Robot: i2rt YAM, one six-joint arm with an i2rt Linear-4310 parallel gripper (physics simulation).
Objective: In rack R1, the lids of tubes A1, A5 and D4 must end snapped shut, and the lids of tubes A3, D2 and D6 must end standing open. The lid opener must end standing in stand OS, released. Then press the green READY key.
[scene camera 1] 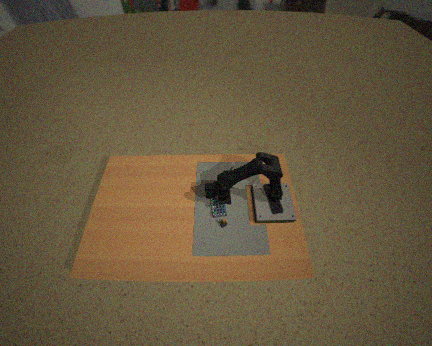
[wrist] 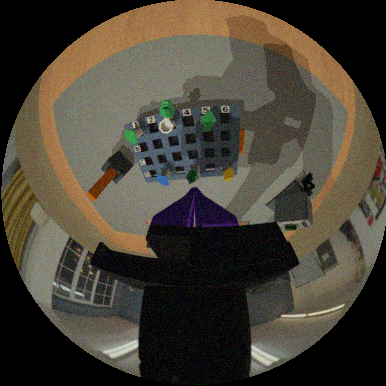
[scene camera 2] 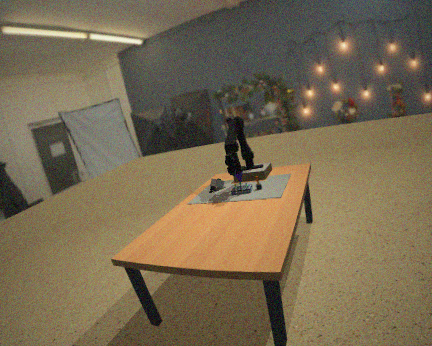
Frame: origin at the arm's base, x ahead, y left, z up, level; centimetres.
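Seen in the pictures: gripper, fingertip midpoint: (scene camera 1: pixel 225 202) (wrist: pixel 194 191) (scene camera 2: pixel 240 181); arm's base at its link origin: (scene camera 1: pixel 272 198) (scene camera 2: pixel 250 168).
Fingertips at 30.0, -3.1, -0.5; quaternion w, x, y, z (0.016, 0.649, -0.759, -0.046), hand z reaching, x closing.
Offsets run from my fingertips to a thing's middle, as dx, dy, dz. "*": to the spot under its first point. Level surfaces: height alone.
Rack R1 @[+5.0, +0.2, -2.4] (wrist: pixel 200 145) (scene camera 2: pixel 241 190) (scene camera 1: pixel 218 207) is blue. Tube A3 @[* +7.3, +1.5, -1.5] (wrist: pixel 166 126) shows an open white mouth, with its green lid @[+8.7, +1.0, -0.3] (wrist: pixel 166 108) standing behind it. A green lid @[+7.3, -2.4, -0.8] (wrist: pixel 208 119) covers A5. A1's green lid @[+7.6, +5.3, -0.8] (wrist: pixel 131 136) shows beside its pale tube; its closure is unclear. D2's lid @[+1.7, +3.6, -0.8] (wrist: pixel 163 180) is blue, D4's @[+2.0, -0.1, -0.1] (wrist: pixel 192 175) dark green, D6's @[+1.4, -4.1, -1.0] (wrist: pixel 229 174) yellow; I cannot tell whether they are snapped. The orange-handled lid opener @[+3.5, +12.2, -1.0] (wrist: pixel 102 185) stands in black stand OS @[+3.5, +12.2, -4.0] (wrist: pixel 118 164). My purple gripper (wrist: pixel 194 191) (scene camera 2: pixel 239 180) is shut and empty, above the rack's D side.
A grey box @[-9.7, -19.7, -1.4] (wrist: pixel 291 202) (scene camera 2: pixel 217 184) with the green READY key @[-11.4, -18.3, +0.8] (wrist: pixel 290 227) stands right of the rack in the wrist view. An orange piece @[* +4.3, -6.4, -3.2] (wrist: pixel 242 141) is at the rack's right side. The grey mat @[dz -5.6] (wrist: pixel 90 100) (scene camera 1: pixel 230 245) lies under them. The arm's shadow falls across the mat.
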